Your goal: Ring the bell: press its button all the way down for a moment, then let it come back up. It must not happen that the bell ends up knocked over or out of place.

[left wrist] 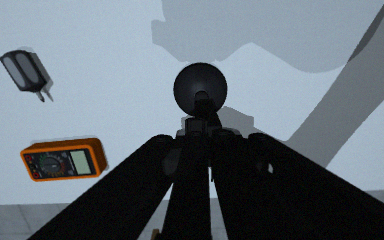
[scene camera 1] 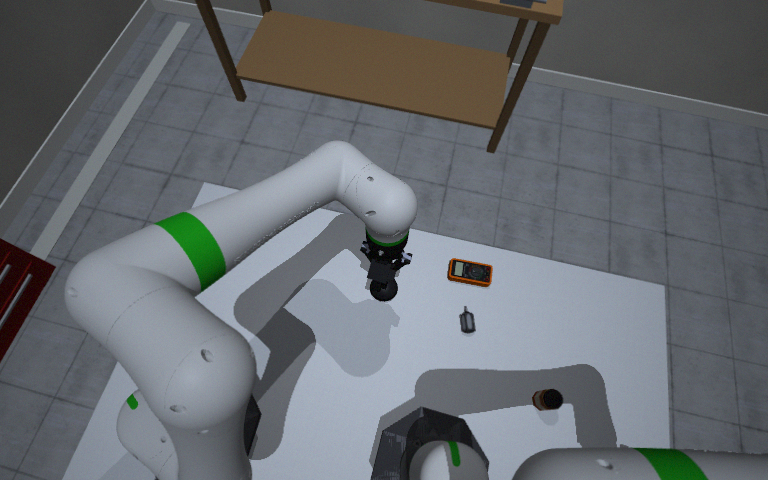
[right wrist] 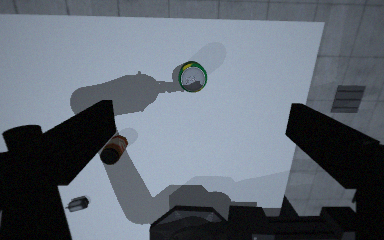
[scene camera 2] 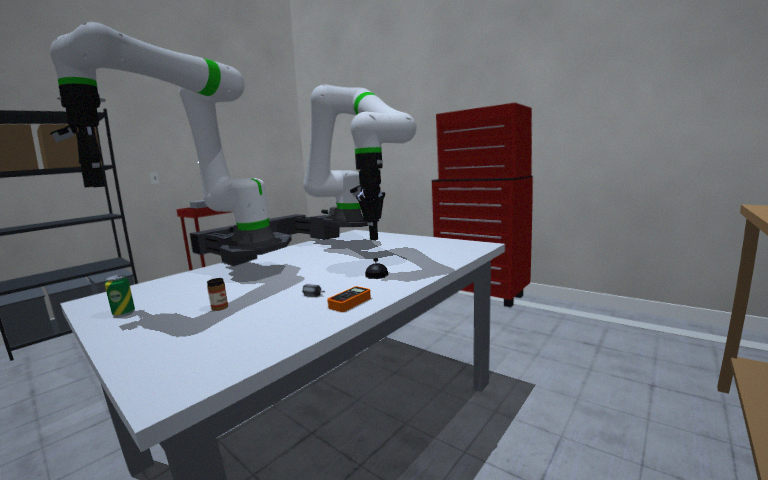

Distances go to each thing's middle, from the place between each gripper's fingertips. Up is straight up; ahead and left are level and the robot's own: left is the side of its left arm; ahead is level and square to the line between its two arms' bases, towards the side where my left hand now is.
The black dome bell [left wrist: 196,77] lies 130 mm below my left hand [scene camera 2: 374,239]. Round my left hand: green can [scene camera 2: 118,289]: 690 mm to the right, 470 mm behind, 110 mm below; then orange multimeter [scene camera 2: 341,302]: 250 mm to the right, 150 mm below, 100 mm ahead.
My right gripper [scene camera 2: 94,187] is now 35 cm above the green can and 1 cm to the right of it. The rest, counted from my right hand: black dome bell: 70 cm to the left, 47 cm ahead, 37 cm below; then orange multimeter: 57 cm ahead, 45 cm to the left, 39 cm below.
